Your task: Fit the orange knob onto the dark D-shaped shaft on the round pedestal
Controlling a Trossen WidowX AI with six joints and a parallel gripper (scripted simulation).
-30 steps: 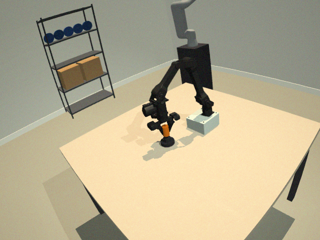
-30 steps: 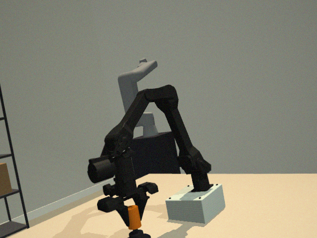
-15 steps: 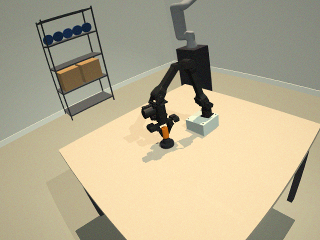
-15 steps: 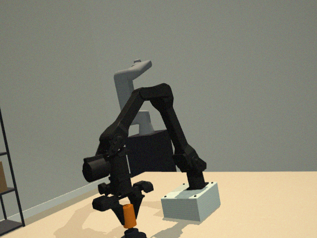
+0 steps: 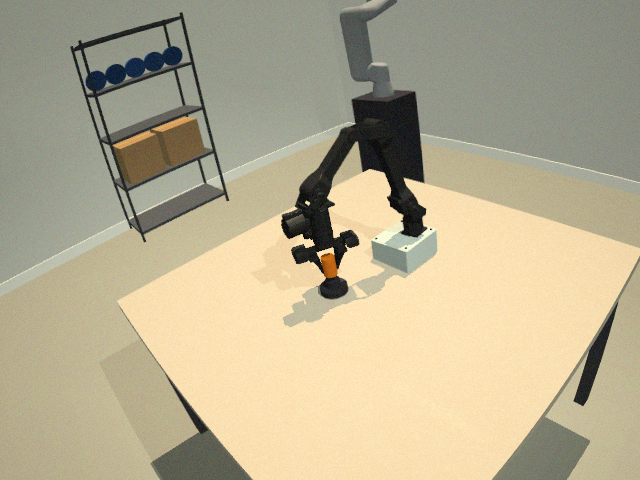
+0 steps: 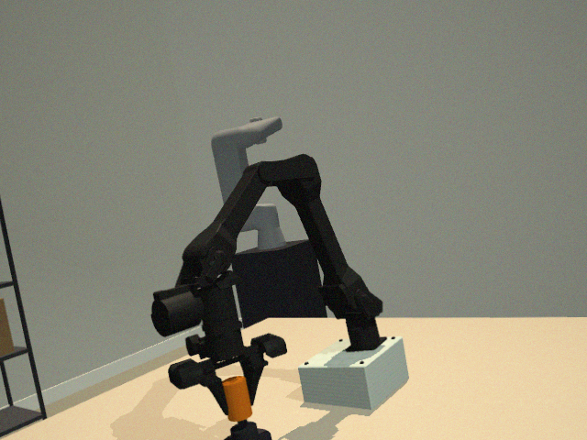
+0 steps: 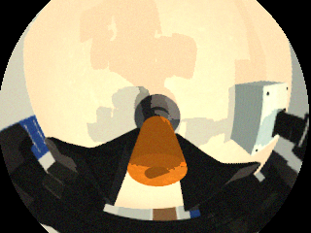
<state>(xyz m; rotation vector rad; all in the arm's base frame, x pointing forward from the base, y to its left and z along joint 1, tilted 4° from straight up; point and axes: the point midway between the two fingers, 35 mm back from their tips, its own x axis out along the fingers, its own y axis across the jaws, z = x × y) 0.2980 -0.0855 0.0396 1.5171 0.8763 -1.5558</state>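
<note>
My gripper tip is 2 cm below the orange knob. From my gripper tip the other things lie so: dark round pedestal (4 cm below).
</note>
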